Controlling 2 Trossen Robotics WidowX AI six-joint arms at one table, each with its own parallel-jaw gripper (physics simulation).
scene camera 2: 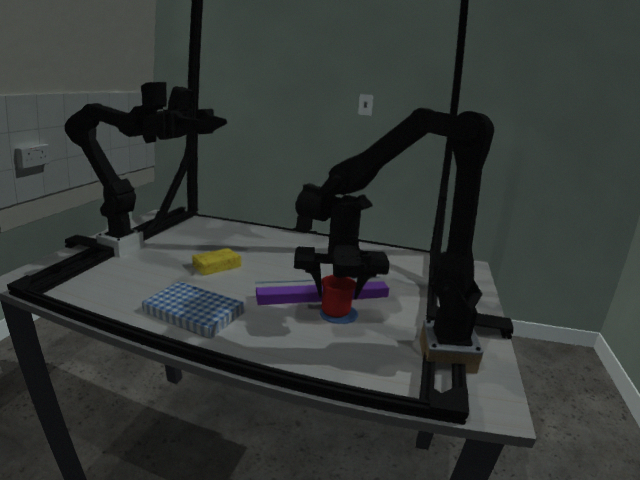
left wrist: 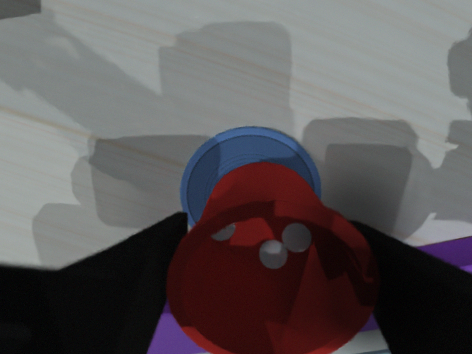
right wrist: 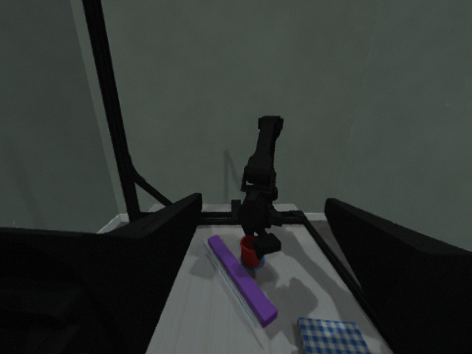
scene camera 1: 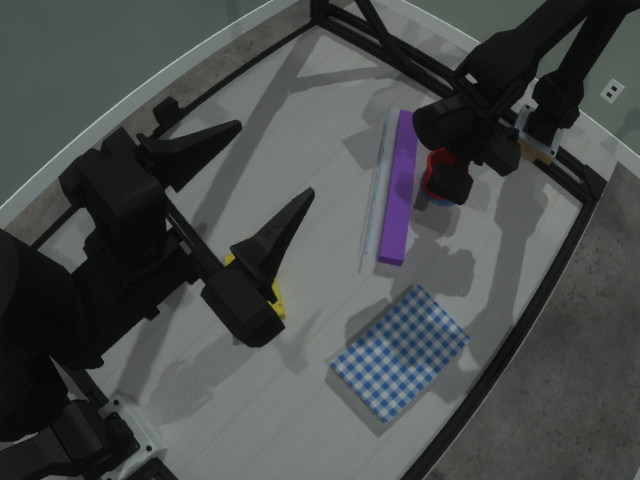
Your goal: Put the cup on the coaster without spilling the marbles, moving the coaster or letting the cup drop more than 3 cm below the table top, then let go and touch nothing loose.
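Pixels of known places: left gripper, fingertip midpoint: (scene camera 2: 337,297) (left wrist: 266,226) (right wrist: 254,250); right gripper, fingertip midpoint: (scene camera 2: 215,122) (right wrist: 262,201) (scene camera 1: 274,155); left arm's base, origin of the base link: (scene camera 2: 452,335) (scene camera 1: 539,129); right arm's base, origin of the base link: (scene camera 2: 119,233) (scene camera 1: 112,441).
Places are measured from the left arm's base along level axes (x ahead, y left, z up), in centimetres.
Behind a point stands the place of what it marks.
Observation:
The red cup (scene camera 1: 432,170) @(x 25.2, y -14.3, z 2.5 cm) (scene camera 2: 337,297) @(x 22.4, y -9.4, z 0.5 cm) (left wrist: 270,310) @(x 23.4, y -15.5, z 0.1 cm) (right wrist: 250,251) @(x 25.8, y -14.0, z 2.2 cm) is upright between the fingers of my left gripper (scene camera 2: 338,290) @(x 22.4, y -11.5, z -0.7 cm) (left wrist: 266,226) @(x 22.4, y -11.5, z -0.7 cm), which is shut on it. Three pale marbles (left wrist: 273,254) @(x 23.4, y -14.0, z -2.2 cm) show inside the cup. The blue coaster (scene camera 2: 349,317) @(x 19.5, y -10.4, z -4.4 cm) (left wrist: 250,145) @(x 21.3, y -8.9, z -4.4 cm) (right wrist: 261,262) @(x 24.0, y -9.6, z -4.4 cm) lies flat on the table directly under the cup; whether the cup's base touches it or hovers slightly above is hard to tell. My right gripper (scene camera 1: 276,157) @(x 53.2, y -22.1, z 32.7 cm) (scene camera 2: 225,122) @(x 53.2, y -22.1, z 32.7 cm) is open and empty, high above the table at the picture's left.
A long purple block (scene camera 1: 399,191) @(x 29.1, y -17.6, z -2.1 cm) (scene camera 2: 286,295) @(x 33.6, y -13.5, z -2.7 cm) (right wrist: 242,280) @(x 30.9, y -17.3, z -2.1 cm) lies right behind the cup in scene camera 2, with a thin clear panel (scene camera 1: 377,186) @(x 30.4, y -21.1, z -2.1 cm) along its far side. A blue checked cloth block (scene camera 1: 400,353) @(x 52.2, y -4.3, z -2.2 cm) (scene camera 2: 192,308) @(x 50.6, y -1.6, z -2.2 cm) (right wrist: 332,337) @(x 46.0, y -2.6, z -2.2 cm) and a yellow sponge (scene camera 2: 217,261) @(x 53.7, y -24.6, z -1.8 cm) lie farther left.

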